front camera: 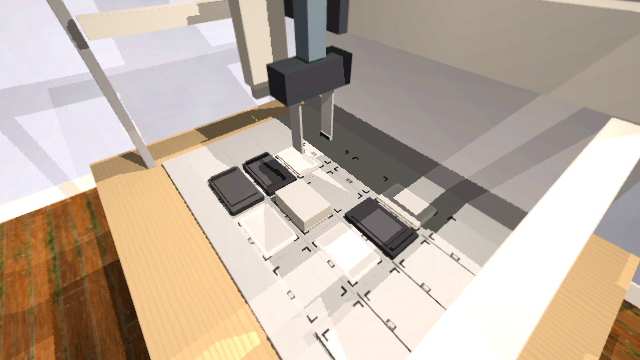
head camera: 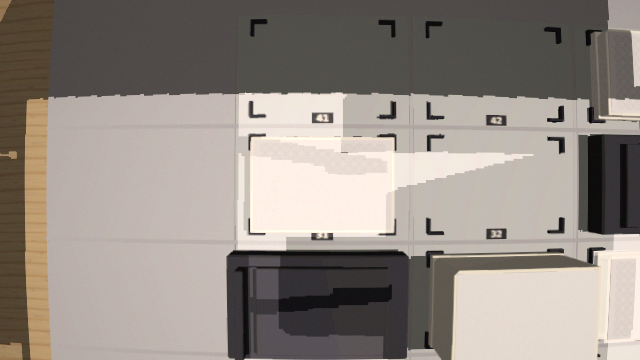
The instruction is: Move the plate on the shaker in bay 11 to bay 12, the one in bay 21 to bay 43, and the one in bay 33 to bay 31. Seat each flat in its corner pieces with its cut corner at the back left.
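Places are measured from the robot's base along level axes (x left, y back, z up), in centimetres.
Pixels of known places: gripper, fingertip midpoint: [front camera: 312,143]; robot's base at its link origin: [front camera: 212,187].
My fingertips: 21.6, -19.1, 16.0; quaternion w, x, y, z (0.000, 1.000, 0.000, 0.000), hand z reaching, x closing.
Ahead of a thing's pixels: the offset from my fingertips to its top centre, as dx, dy, dz.
A white plate {+4.1, +12.7, -14.6} [front camera: 304,165] [head camera: 320,200] lies in bay 31, within the corner pieces. A white plate {-17.3, -3.7, -14.6} [front camera: 265,230] lies in bay 12. A pale plate {+14.8, -20.1, -14.6} [front camera: 412,200] [head camera: 620,70] is in bay 43, cut off at the right edge of the head view. Their cut corners cannot be made out. The dark shakers in bay 11 {-17.2, +13.1, -12.9} [front camera: 235,189], bay 21 {-6.5, +13.1, -12.9} [front camera: 265,170] [head camera: 335,322] and bay 33 {+4.2, -20.5, -12.9} [front camera: 380,225] [head camera: 607,185] show no plate on top. My gripper [front camera: 314,144] is open and empty, with its jaws above the bay 31 area; it does not show in the head view.
A tall cream box {-6.6, -3.7, -11.8} [front camera: 302,202] [head camera: 525,315] stands in bay 22. Another white plate {-6.6, -20.1, -14.6} [front camera: 347,250] [head camera: 622,300] lies in bay 23. Corner pieces mark bays 41, 42 and 32. A pale gantry beam [front camera: 540,240] crosses the right of the front view.
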